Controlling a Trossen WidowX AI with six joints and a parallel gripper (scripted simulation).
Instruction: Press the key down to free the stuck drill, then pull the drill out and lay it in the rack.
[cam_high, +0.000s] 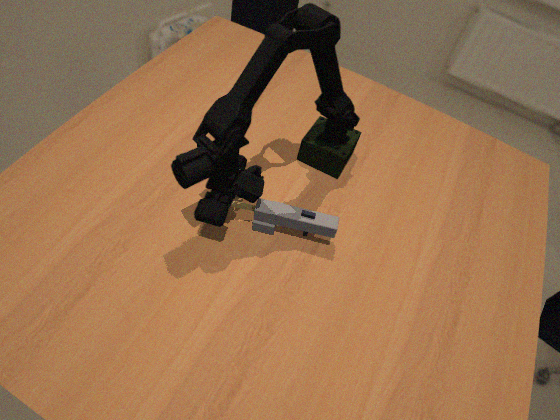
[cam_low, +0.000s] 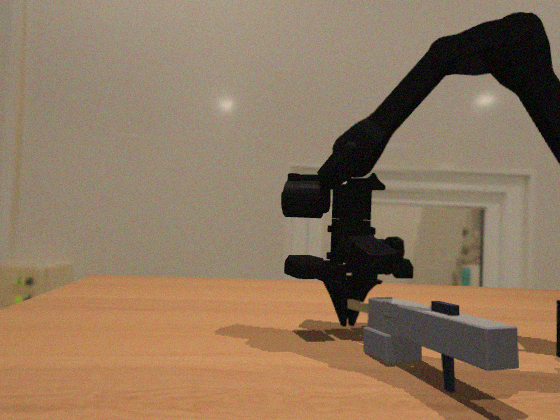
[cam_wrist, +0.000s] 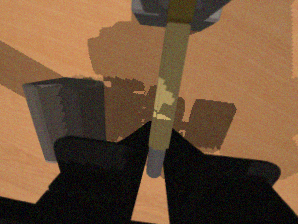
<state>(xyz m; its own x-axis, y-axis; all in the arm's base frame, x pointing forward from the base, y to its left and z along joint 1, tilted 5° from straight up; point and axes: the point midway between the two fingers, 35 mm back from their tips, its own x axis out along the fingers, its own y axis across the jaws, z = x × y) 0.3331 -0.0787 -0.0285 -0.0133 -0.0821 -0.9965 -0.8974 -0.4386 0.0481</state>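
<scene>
Now: gripper tip 2 cm past the drill, 3 cm to the right of it and 4 cm below it. The rest, counted from my gripper tip: grey block housing 8 cm behind, 15 cm to the left, 4 cm above; then dark key 9 cm behind, 18 cm to the left, 4 cm above; then grey rack 7 cm behind, 3 cm to the right, 1 cm above.
</scene>
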